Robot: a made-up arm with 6 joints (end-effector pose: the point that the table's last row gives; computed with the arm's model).
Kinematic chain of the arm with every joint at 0, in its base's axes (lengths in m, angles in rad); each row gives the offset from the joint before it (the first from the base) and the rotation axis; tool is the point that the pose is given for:
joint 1: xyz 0 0 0.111 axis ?
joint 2: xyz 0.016 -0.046 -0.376 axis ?
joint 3: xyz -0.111 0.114 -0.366 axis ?
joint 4: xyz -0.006 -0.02 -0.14 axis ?
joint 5: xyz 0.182 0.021 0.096 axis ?
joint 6: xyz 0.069 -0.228 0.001 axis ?
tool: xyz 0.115 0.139 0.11
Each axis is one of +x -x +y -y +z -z.
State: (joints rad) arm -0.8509 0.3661 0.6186 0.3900 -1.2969 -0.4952
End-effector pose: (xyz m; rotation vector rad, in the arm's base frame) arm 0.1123 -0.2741 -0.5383 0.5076 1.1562 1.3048
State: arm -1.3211 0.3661 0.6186 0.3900 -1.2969 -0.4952
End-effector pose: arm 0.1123 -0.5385 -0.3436 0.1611 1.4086 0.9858
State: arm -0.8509 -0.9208 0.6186 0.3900 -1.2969 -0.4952
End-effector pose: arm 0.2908 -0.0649 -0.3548 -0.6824 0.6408 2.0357
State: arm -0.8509 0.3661 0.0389 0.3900 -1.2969 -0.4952
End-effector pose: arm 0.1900 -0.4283 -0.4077 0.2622 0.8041 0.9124
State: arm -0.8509 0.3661 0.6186 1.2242 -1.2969 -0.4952
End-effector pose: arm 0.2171 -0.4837 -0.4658 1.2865 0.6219 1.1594
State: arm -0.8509 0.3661 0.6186 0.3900 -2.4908 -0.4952
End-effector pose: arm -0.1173 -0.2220 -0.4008 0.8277 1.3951 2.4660
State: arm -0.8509 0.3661 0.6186 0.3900 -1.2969 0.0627
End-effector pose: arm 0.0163 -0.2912 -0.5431 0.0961 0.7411 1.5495
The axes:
joint 1: +x
joint 2: +y
joint 3: +z
joint 4: +x
joint 5: -z
joint 6: -x

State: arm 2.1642 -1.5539 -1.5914 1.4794 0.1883 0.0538
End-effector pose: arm 0.5927 0.7561 0.2972 -0.9122 0.5445 1.3394
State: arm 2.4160 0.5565 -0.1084 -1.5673 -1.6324 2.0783
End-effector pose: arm -0.1622 0.7920 0.9014 -0.6122 -2.2286 0.3606
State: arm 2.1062 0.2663 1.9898 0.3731 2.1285 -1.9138
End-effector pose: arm -0.0506 0.6515 0.3328 -2.3688 -0.7802 0.0726
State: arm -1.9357 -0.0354 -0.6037 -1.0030 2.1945 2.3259
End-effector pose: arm -0.2264 -0.9100 0.3778 -0.1266 0.4426 2.3857
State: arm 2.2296 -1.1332 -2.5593 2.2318 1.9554 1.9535
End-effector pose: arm 0.4870 0.4679 0.5060 -2.0449 0.2730 0.3683
